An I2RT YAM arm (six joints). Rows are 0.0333 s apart.
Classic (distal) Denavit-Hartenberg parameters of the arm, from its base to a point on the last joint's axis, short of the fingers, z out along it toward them. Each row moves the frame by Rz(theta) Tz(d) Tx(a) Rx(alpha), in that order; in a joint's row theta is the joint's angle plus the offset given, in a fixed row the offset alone. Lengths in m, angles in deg.
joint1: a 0.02  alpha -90  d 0.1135  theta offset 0
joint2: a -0.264  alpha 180  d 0  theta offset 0
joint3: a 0.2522  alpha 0  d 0  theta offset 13.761
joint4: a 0.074  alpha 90  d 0  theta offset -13.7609
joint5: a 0  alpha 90  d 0  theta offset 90
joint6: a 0  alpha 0  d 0.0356  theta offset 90
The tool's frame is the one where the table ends.
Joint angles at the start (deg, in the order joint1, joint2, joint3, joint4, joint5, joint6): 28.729 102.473 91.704 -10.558 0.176 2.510
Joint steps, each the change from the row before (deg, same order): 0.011 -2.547 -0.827 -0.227 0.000 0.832; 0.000 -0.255 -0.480 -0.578 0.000 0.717; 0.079 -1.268 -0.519 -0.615 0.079 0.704; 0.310 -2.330 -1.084 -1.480 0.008 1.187; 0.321 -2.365 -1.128 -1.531 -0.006 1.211
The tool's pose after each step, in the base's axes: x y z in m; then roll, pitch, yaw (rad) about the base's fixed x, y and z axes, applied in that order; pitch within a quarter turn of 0, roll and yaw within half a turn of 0. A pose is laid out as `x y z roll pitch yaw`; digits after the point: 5 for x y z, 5 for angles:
0.36827 0.20183 0.35708 2.98434 1.22012 -2.81051
0.36686 0.20106 0.35485 2.95877 1.20423 -2.83878
0.36139 0.19865 0.35929 2.92732 1.20419 -2.87238
0.35038 0.19506 0.36568 2.87860 1.19536 -2.91980
0.33906 0.19126 0.37149 2.83209 1.18449 -2.96480

